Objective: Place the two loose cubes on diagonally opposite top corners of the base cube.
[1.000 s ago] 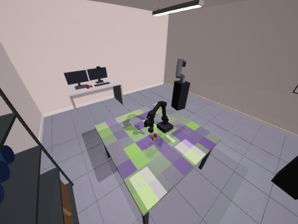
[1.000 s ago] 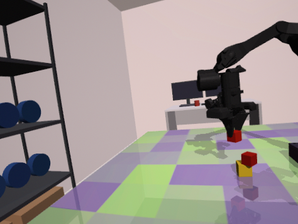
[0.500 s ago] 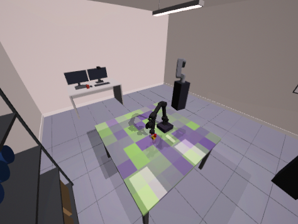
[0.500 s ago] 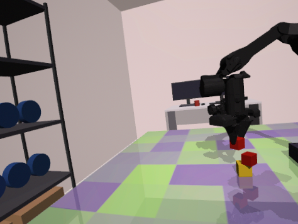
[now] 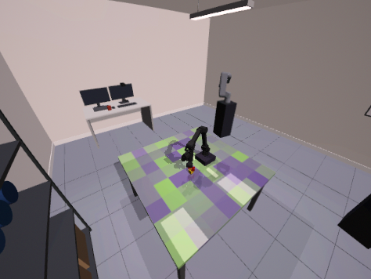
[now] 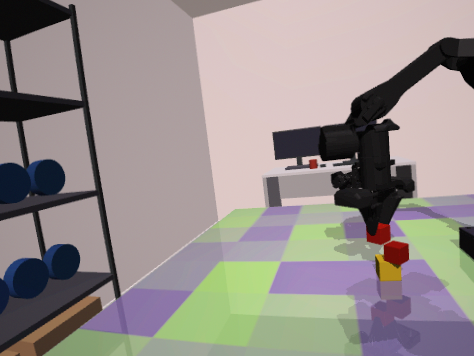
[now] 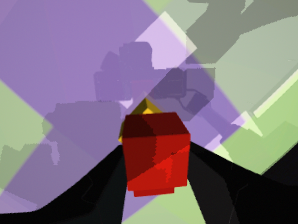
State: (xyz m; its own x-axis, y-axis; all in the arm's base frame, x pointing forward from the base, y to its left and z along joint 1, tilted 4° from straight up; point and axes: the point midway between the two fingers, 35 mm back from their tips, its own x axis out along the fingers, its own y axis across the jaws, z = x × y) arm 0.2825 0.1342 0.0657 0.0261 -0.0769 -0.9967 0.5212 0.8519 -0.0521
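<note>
My gripper tip is now 3 cm past the red cube, 3 cm above it and 2 cm to the right of it. The rest, counted from my gripper tip: yellow cube: 7 cm below, 2 cm behind, 1 cm to the left.
</note>
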